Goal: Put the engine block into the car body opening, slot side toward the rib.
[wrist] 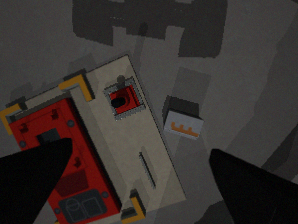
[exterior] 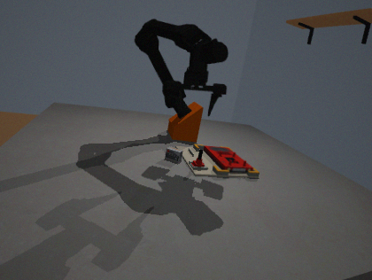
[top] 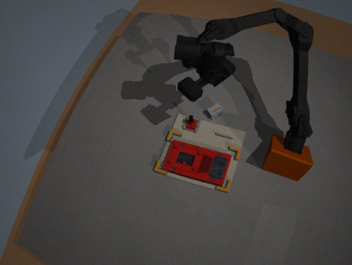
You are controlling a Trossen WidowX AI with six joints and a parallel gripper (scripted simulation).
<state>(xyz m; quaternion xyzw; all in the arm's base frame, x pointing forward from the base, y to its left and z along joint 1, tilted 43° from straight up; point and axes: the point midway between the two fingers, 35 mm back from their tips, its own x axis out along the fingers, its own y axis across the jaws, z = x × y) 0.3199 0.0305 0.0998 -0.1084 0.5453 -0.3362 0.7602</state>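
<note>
My gripper tip is now 15 cm above the grey engine block, 3 cm to the left of it and 3 cm past it. Also, from my gripper tip: stand: 13 cm below, 4 cm to the left, 3 cm ahead.
</note>
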